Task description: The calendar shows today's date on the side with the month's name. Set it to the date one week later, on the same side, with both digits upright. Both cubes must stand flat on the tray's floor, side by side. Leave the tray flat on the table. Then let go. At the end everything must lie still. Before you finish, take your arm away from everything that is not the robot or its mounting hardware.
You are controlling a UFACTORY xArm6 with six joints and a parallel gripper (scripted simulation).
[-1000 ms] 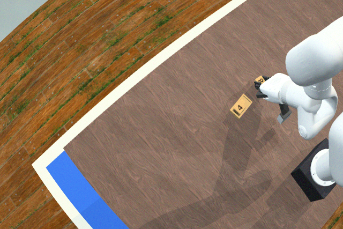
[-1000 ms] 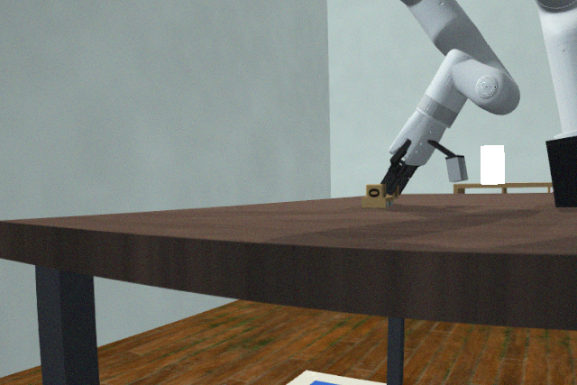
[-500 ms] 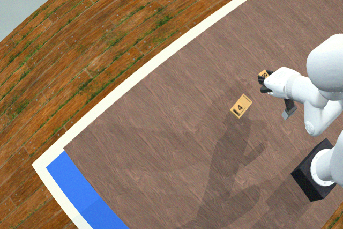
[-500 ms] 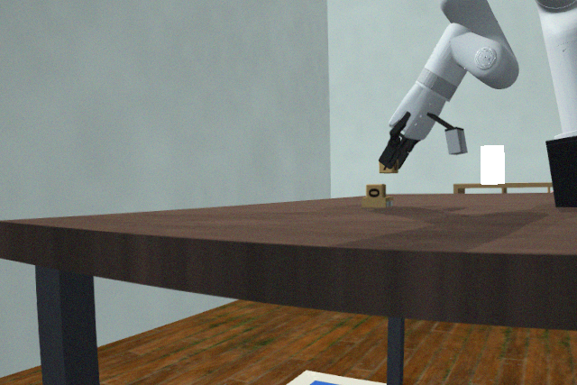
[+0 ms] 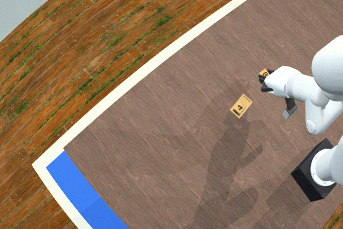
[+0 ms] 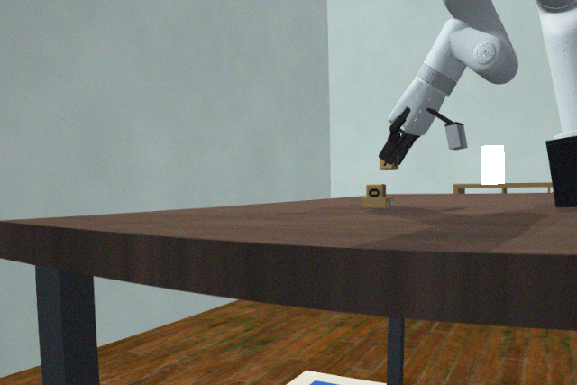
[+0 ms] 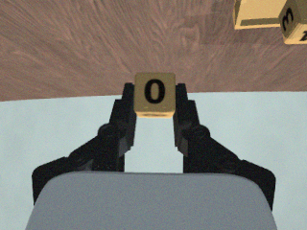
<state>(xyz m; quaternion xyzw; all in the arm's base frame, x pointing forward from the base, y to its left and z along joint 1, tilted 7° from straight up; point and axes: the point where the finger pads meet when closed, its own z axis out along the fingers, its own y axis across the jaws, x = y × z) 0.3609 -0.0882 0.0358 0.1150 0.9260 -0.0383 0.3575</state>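
The wooden cube is 2 cm below my hand and 1 cm ahead of it. Also, from my hand: tray 10 cm to the left, 9 cm below, 1 cm ahead.
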